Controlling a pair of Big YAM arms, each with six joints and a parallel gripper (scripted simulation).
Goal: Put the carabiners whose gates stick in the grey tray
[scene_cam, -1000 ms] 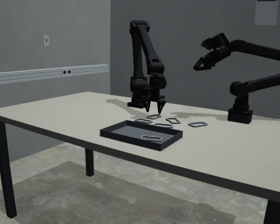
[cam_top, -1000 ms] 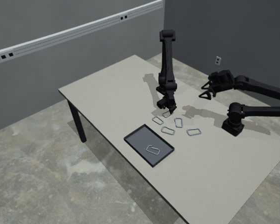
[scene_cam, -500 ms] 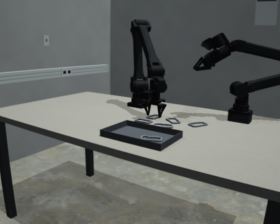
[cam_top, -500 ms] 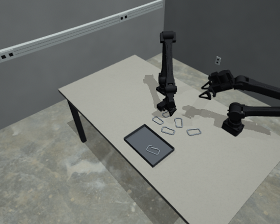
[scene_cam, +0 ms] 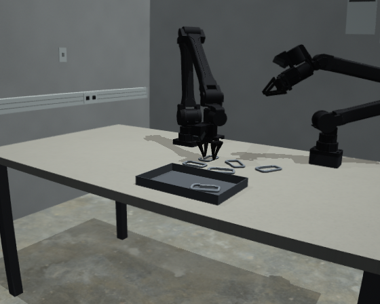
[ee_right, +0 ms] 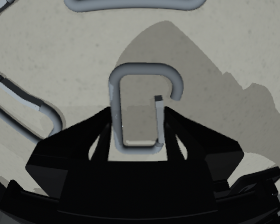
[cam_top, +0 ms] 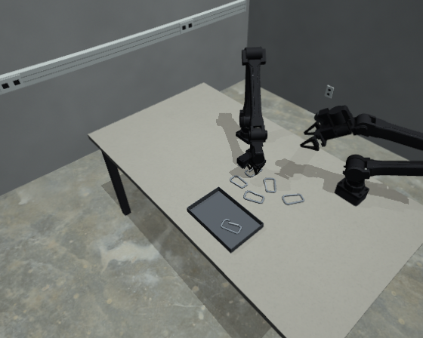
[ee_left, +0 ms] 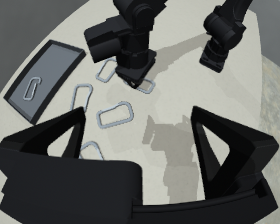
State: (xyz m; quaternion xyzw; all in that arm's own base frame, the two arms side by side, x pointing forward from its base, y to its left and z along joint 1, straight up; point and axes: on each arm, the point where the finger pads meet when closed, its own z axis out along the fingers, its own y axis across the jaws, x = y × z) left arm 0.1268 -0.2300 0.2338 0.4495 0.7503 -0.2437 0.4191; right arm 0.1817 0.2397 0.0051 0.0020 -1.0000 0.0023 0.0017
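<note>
My right gripper is now 330 mm short of the grey tray and 100 mm to the right of it.
</note>
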